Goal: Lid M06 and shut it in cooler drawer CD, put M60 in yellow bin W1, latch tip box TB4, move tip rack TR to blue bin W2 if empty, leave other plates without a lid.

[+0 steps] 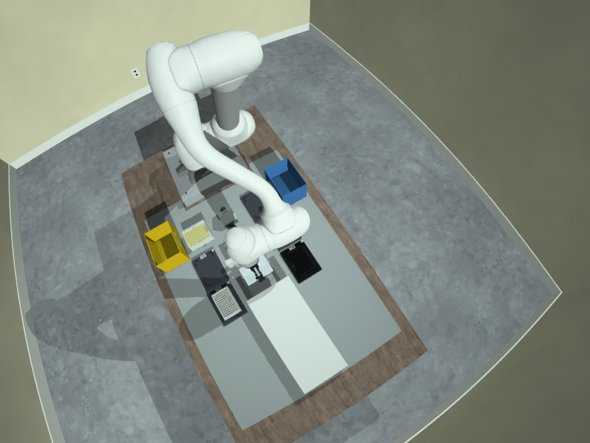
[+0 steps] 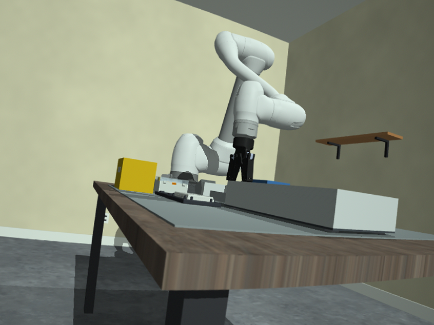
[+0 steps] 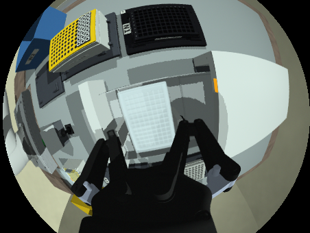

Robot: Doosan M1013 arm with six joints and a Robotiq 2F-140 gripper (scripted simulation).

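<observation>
Now: the plate lid 2 cm below my hand. From my hand the other things lie so: black assay plate: 7 cm ahead, 19 cm to the left, 2 cm below; white cooler CD: 18 cm ahead, 1 cm to the right, 1 cm below; clear assay plate: 5 cm ahead, 19 cm to the right, 2 cm below.
</observation>
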